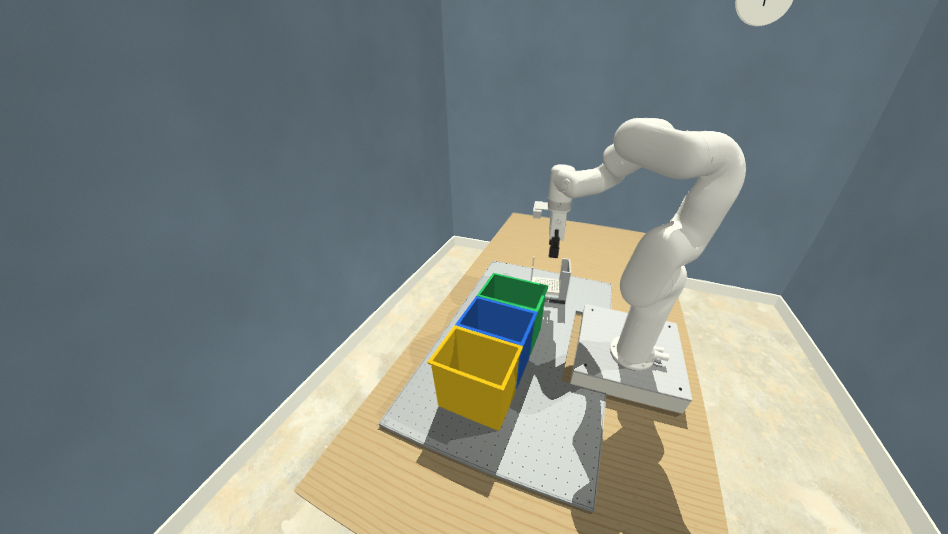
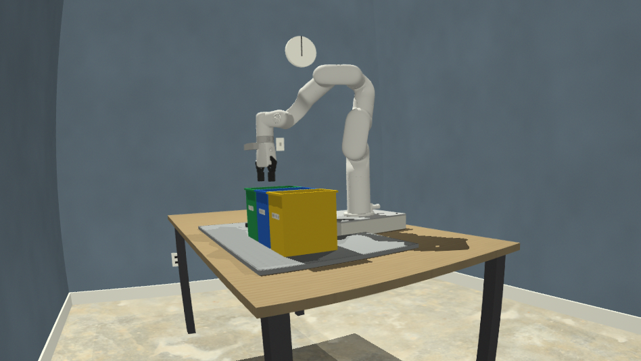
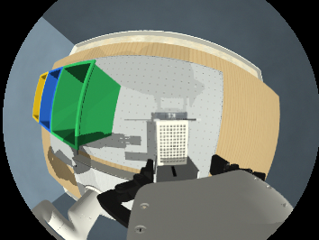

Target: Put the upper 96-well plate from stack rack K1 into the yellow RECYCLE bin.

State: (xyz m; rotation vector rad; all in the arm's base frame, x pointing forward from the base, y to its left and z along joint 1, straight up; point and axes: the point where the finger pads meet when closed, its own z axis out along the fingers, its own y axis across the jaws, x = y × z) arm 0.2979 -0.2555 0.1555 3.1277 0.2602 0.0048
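My hand is 160 mm above the white 96-well plate. Also, from my hand: yellow bin 80 mm ahead, 520 mm to the left, 110 mm below; then green bin 70 mm ahead, 260 mm to the left, 110 mm below; then blue bin 70 mm ahead, 390 mm to the left, 110 mm below.
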